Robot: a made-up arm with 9 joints.
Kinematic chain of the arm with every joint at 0, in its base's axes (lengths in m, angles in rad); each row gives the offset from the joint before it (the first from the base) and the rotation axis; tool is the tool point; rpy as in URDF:
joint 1: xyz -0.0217 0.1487 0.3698 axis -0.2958 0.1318 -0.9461
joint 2: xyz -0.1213 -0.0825 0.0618 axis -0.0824 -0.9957 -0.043
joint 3: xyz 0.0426 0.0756 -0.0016 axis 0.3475 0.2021 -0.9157
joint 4: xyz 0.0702 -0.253 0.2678 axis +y
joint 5: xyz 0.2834 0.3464 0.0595 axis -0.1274 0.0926 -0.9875
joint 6: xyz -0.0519 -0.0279 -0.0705 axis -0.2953 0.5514 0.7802
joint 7: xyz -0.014 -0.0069 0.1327 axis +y
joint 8: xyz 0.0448 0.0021 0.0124 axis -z
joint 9: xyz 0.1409 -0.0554 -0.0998 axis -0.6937 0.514 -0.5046
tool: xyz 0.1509 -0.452 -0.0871 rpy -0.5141 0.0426 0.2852
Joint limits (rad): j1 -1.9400..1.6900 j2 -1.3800..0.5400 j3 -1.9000..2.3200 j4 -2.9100..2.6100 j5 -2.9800..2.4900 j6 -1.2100..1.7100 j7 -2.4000..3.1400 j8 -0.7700..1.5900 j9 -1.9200..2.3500
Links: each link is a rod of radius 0.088 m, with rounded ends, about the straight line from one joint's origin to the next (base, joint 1, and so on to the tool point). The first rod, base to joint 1, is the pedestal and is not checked.
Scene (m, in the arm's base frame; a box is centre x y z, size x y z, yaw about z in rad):
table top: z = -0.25
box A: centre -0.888 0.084 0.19 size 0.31 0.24 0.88 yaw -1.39
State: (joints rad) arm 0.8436 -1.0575 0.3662 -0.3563 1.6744 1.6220 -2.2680 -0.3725 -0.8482
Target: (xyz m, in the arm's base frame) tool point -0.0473 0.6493 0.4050
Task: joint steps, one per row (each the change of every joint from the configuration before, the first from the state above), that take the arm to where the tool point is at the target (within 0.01 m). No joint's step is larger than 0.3 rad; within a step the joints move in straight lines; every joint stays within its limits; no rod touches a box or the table.
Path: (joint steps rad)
1: 0.2116 -0.0806 0.0252 0.1605 0.2039 -0.1916 0.1817 0.2309 -0.0770
2: 0.2116 -0.0807 0.0252 0.1605 0.2039 -0.1916 0.1818 0.2310 -0.0770
3: 0.2116 -0.0806 0.0252 0.1605 0.2039 -0.1916 0.1817 0.2309 -0.0771
4: 0.2116 -0.0806 0.0252 0.1605 0.2039 -0.1916 0.1818 0.2310 -0.0770
5: 0.0000 0.2266 0.2773 -0.0088 0.0000 0.2848 0.2915 -0.1448 0.1675
6: 0.0000 0.2266 0.2773 -0.0087 0.0000 0.2848 0.2916 -0.1447 0.1675
7: 0.0000 0.2266 0.2773 -0.0087 0.0000 0.2848 0.2915 -0.1447 0.1675

